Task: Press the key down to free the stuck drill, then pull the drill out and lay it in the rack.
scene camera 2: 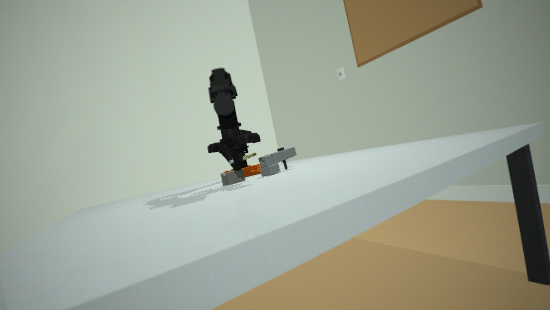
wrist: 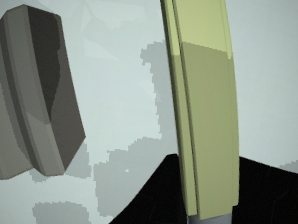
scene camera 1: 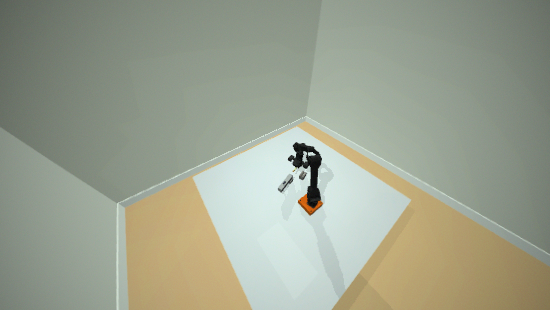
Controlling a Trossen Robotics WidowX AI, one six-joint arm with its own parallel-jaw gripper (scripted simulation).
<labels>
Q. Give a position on a rack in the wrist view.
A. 48, 131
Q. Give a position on a drill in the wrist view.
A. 201, 65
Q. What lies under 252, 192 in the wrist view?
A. My gripper.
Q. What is my gripper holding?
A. A drill.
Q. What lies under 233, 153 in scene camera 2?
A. My gripper.
</labels>
